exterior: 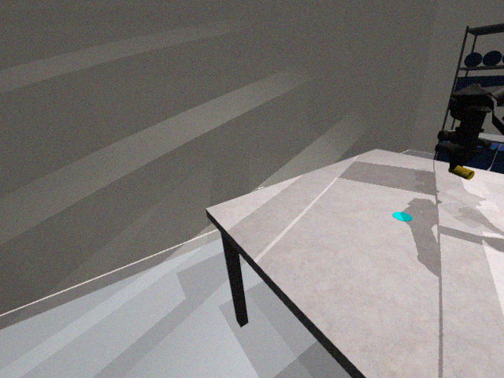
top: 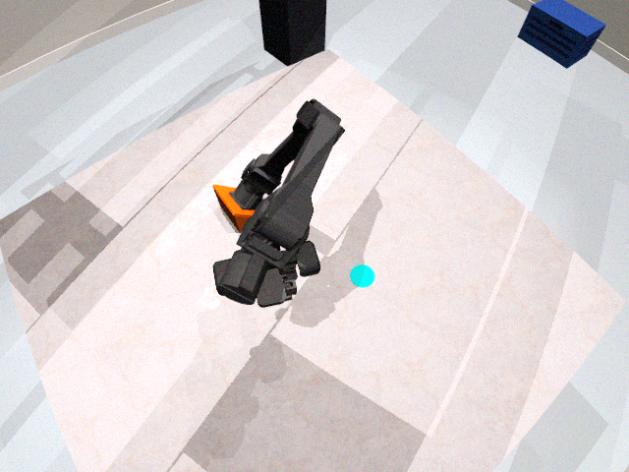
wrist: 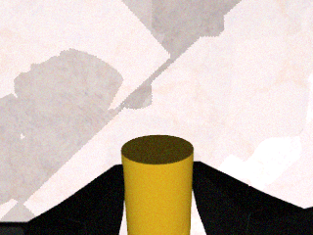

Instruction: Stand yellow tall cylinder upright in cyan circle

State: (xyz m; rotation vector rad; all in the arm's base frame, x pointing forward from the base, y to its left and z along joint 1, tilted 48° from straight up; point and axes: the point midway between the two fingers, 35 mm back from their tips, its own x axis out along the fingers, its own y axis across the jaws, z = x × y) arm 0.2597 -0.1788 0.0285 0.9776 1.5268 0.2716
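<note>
Now: the cyan circle 210 mm to the left of my gripper tip, 140 mm below it and 70 mm ahead of it. The rest, counted from my gripper tip: yellow tall cylinder (20 mm behind, 10 mm to the left).
</note>
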